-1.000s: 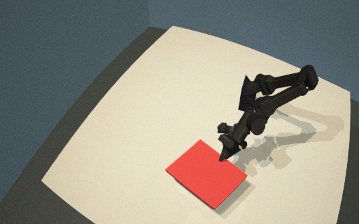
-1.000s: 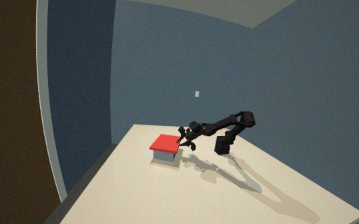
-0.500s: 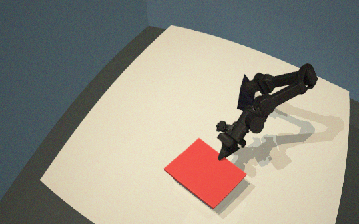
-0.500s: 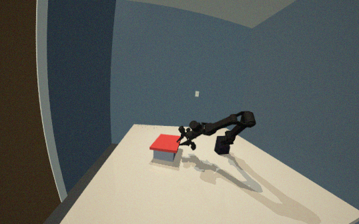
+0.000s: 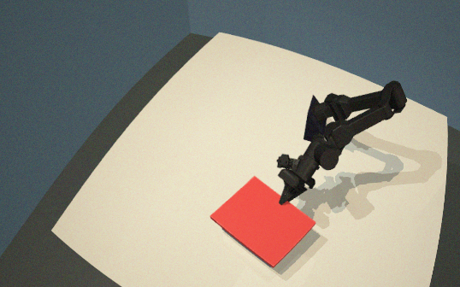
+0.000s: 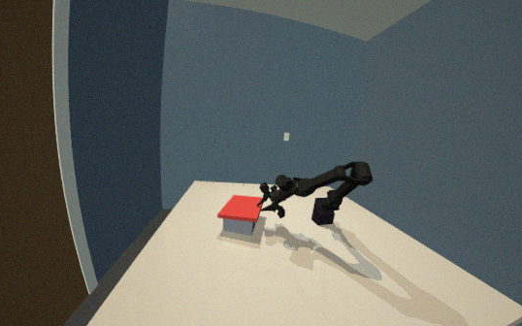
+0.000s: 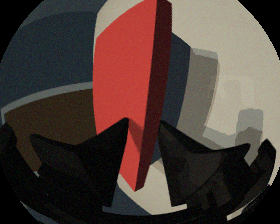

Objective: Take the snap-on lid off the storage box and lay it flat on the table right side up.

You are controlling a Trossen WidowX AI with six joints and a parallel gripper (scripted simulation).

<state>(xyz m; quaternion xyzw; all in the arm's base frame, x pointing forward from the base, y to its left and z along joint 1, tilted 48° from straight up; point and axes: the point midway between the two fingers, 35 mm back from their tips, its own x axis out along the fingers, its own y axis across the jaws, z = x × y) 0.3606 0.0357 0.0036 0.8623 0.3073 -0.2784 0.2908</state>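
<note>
Right now my gripper tip is 7 cm short of the red lid and 2 cm to the left of it. The rest, counted from my gripper tip: storage box 7 cm ahead, 5 cm below, 2 cm to the right.
</note>
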